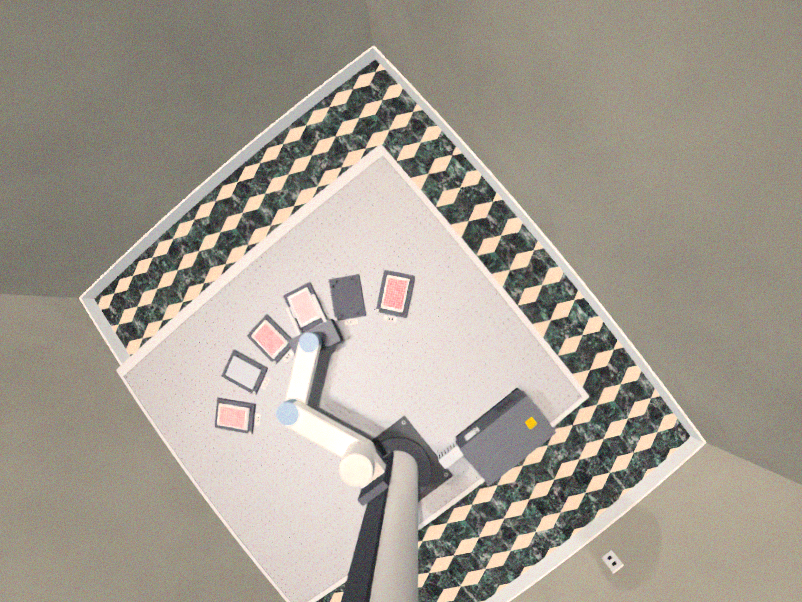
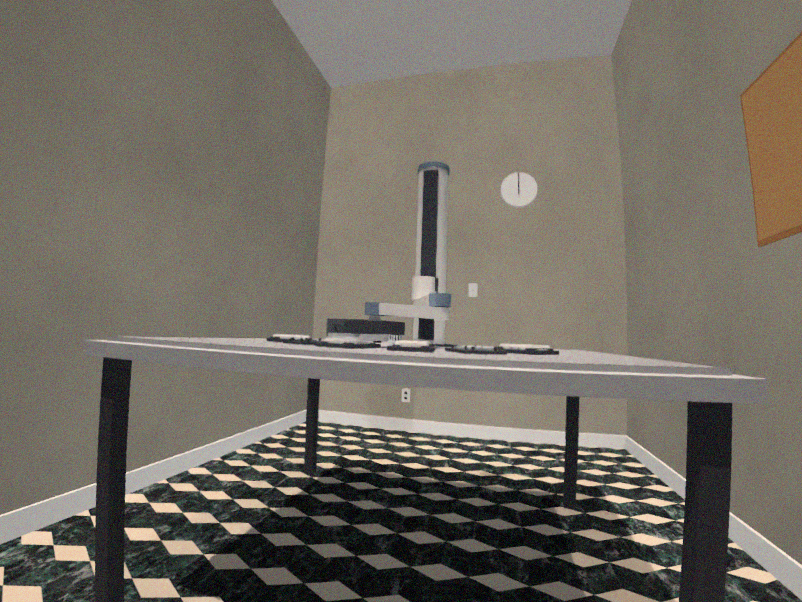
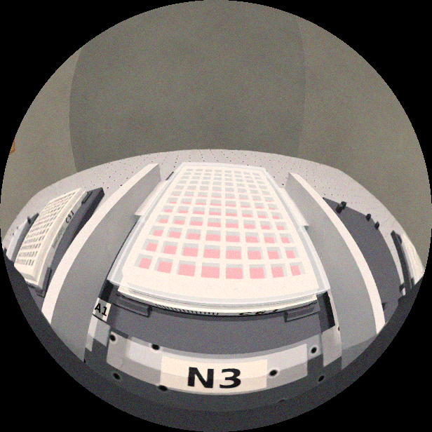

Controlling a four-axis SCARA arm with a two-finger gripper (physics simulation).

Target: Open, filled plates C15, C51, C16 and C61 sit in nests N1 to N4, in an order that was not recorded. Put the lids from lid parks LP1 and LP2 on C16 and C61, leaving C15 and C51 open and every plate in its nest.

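Frame: origin at the arm's base, x back, y up, z left, level; centimetres.
Seen in the pictures: gripper, fingertip midpoint: [image 1: 300,301] [image 2: 344,336]; arm's base, link origin: [image 1: 398,467].
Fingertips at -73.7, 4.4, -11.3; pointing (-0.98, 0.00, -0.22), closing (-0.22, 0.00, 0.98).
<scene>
Pixels of each thing's top centre, then the offset from my fingertips to it, as dx, dy, dz. "spot": a spot on its surface instead.
- Lid park LP1, top centre: [image 2: 314,338] [image 1: 346,297] +9.8, -1.1, -14.8
- Lid park LP2, surface spot: [image 1: 244,371] spot: +6.8, -1.3, +35.6
- Open plate C51, top centre: [image 2: 412,341] [image 1: 268,339] +3.3, -0.5, +19.4
- dark grey box, surface spot: [image 1: 505,437] spot: +84.1, +8.4, -28.7
My gripper [image 1: 306,309] [image 3: 224,176] is shut on a clear lid [image 3: 311,252], one finger along each long side. The lid lies level over the plate [image 3: 215,270] with pink wells in nest N3 [image 3: 220,327], and seems to rest on it. That plate's front label is partly hidden but seems to read C61. Lid park LP1 [image 1: 347,296] [image 3: 372,255] is empty. Lid park LP2 [image 1: 244,371] holds a pale lid. Open plate C51 [image 1: 269,337] [image 3: 45,235] sits beside N3. Two more open plates [image 1: 395,293] [image 1: 234,416] sit at the row's ends, labels unreadable.
The nests and parks stand in an arc on the pale table [image 1: 388,213] [image 2: 414,373]. The arm's column [image 1: 398,518] [image 2: 432,226] rises behind them. A dark grey box [image 1: 505,437] [image 2: 366,325] with a yellow mark stands near the arm's base.
</scene>
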